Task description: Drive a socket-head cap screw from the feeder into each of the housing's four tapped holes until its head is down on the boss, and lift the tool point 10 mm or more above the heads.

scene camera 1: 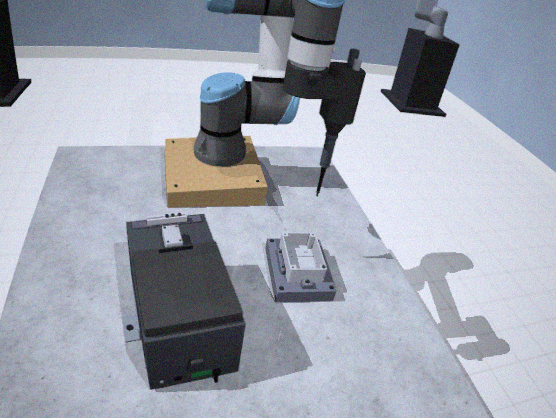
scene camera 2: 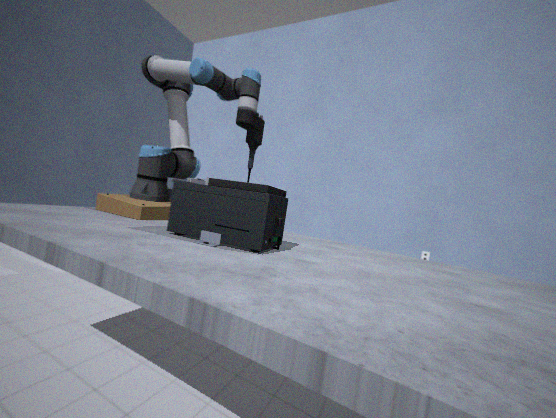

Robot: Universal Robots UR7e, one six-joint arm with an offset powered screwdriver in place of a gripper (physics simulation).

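Note:
My screwdriver (scene camera 1: 317, 194) (scene camera 2: 248, 181) points down, with its tip in the air behind and above the housing. A small dark screw seems to sit at its bit tip in scene camera 1; it is tiny there. In scene camera 2 the tip is close above the feeder's outline. The light grey open housing (scene camera 1: 305, 275) stands on a dark fixture plate (scene camera 1: 305, 296), right of the feeder. Its corner bosses show small dark spots; I cannot tell holes from heads. The dark feeder (scene camera 1: 187, 290) (scene camera 2: 217, 212) has several screws (scene camera 1: 173, 215) on its back rail. The housing is hidden in scene camera 2.
The arm stands on a wooden base block (scene camera 1: 215, 195) (scene camera 2: 132, 207) at the back of the grey table (scene camera 1: 375, 360) (scene camera 2: 375, 310). A small plate (scene camera 1: 132, 332) (scene camera 2: 210, 237) juts from the feeder's left side. A black pedestal (scene camera 1: 425, 75) stands on the floor beyond the table.

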